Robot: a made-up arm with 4 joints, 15 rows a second.
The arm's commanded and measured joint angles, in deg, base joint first. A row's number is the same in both.
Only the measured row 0 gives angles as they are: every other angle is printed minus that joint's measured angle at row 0.
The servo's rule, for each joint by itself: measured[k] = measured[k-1] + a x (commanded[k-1-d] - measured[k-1]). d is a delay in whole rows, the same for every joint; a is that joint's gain. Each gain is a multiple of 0.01, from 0.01 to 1. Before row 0 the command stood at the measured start. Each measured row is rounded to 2 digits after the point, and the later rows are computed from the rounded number. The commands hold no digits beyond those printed.
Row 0, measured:
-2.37 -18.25 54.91 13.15
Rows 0 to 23, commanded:
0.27 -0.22 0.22 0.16
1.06 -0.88 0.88 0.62
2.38 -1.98 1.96 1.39
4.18 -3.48 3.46 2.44
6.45 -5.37 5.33 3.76
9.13 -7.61 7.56 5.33
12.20 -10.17 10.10 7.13
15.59 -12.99 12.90 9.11
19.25 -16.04 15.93 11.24
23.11 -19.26 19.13 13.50
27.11 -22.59 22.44 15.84
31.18 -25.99 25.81 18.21
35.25 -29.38 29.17 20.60
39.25 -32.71 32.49 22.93
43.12 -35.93 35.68 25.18
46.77 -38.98 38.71 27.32
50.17 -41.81 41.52 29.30
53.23 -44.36 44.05 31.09
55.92 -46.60 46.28 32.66
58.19 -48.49 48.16 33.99
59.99 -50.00 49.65 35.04
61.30 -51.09 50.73 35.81
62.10 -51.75 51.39 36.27
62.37 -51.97 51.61 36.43
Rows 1 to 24, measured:
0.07 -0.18 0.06 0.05
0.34 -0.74 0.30 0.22
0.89 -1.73 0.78 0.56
1.78 -3.13 1.56 1.11
3.04 -4.92 2.65 1.88
4.68 -7.07 4.07 2.88
6.71 -9.55 5.82 4.11
9.11 -12.30 7.87 5.56
11.85 -15.29 10.21 7.21
14.89 -18.47 12.80 9.03
18.19 -21.77 15.60 11.00
21.70 -25.15 18.56 13.09
25.36 -28.53 21.64 15.27
29.11 -31.87 24.79 17.49
32.89 -35.12 27.95 19.72
36.64 -38.21 31.07 21.92
40.29 -41.09 34.10 24.06
43.78 -43.71 36.99 26.10
47.06 -46.02 39.68 28.00
50.07 -48.00 42.14 29.74
52.75 -49.60 44.32 31.28
55.06 -50.79 46.18 32.59
56.96 -51.56 47.69 33.66
58.42 -51.89 48.83 34.46
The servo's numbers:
d 0
a 0.27 0.80 0.29 0.29

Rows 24 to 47, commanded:
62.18 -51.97 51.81 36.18
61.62 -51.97 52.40 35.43
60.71 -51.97 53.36 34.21
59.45 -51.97 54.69 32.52
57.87 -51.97 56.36 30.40
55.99 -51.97 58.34 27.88
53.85 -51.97 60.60 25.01
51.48 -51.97 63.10 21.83
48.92 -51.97 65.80 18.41
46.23 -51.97 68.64 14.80
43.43 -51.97 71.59 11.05
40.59 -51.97 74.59 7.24
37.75 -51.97 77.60 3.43
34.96 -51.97 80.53 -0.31
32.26 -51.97 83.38 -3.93
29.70 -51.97 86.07 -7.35
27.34 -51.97 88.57 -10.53
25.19 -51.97 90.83 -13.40
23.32 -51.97 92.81 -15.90
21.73 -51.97 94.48 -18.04
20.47 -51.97 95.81 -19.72
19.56 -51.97 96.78 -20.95
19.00 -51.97 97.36 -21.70
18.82 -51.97 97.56 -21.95
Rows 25 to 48, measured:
59.44 -51.95 49.69 34.96
60.03 -51.97 50.48 35.10
60.21 -51.97 51.32 34.84
60.00 -51.97 52.30 34.17
59.42 -51.97 53.48 33.08
58.49 -51.97 54.89 31.57
57.24 -51.97 56.55 29.67
55.68 -51.97 58.45 27.40
53.85 -51.97 60.58 24.79
51.79 -51.97 62.92 21.89
49.53 -51.97 65.43 18.75
47.12 -51.97 68.09 15.41
44.59 -51.97 70.85 11.94
41.99 -51.97 73.66 8.39
39.36 -51.97 76.48 4.82
36.75 -51.97 79.26 1.29
34.21 -51.97 81.96 -2.14
31.77 -51.97 84.53 -5.41
29.49 -51.97 86.93 -8.45
27.39 -51.97 89.12 -11.23
25.52 -51.97 91.06 -13.69
23.91 -51.97 92.72 -15.80
22.58 -51.97 94.07 -17.51
21.56 -51.97 95.08 -18.80

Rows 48 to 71, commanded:
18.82 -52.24 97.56 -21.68
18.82 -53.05 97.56 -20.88
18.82 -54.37 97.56 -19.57
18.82 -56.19 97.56 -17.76
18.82 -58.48 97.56 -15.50
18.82 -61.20 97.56 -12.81
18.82 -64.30 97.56 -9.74
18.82 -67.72 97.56 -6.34
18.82 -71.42 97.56 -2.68
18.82 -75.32 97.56 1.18
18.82 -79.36 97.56 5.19
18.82 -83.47 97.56 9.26
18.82 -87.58 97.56 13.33
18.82 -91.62 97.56 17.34
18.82 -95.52 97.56 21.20
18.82 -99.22 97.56 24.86
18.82 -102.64 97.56 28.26
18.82 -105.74 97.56 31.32
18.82 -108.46 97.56 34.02
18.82 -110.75 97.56 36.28
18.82 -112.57 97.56 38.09
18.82 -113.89 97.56 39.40
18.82 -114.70 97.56 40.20
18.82 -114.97 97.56 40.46
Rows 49 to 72, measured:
20.82 -52.19 95.80 -19.64
20.28 -52.88 96.31 -20.00
19.89 -54.07 96.67 -19.88
19.60 -55.77 96.93 -19.27
19.39 -57.94 97.11 -18.18
19.24 -60.55 97.24 -16.62
19.13 -63.55 97.33 -14.62
19.05 -66.89 97.40 -12.22
18.99 -70.51 97.45 -9.45
18.94 -74.36 97.48 -6.37
18.91 -78.36 97.50 -3.02
18.89 -82.45 97.52 0.54
18.87 -86.55 97.53 4.25
18.86 -90.61 97.54 8.05
18.85 -94.54 97.55 11.86
18.84 -98.28 97.55 15.63
18.83 -101.77 97.55 19.29
18.83 -104.95 97.55 22.78
18.83 -107.76 97.55 26.04
18.83 -110.15 97.55 29.01
18.83 -112.09 97.55 31.64
18.83 -113.53 97.55 33.89
18.83 -114.47 97.55 35.72
18.83 -114.87 97.55 37.09

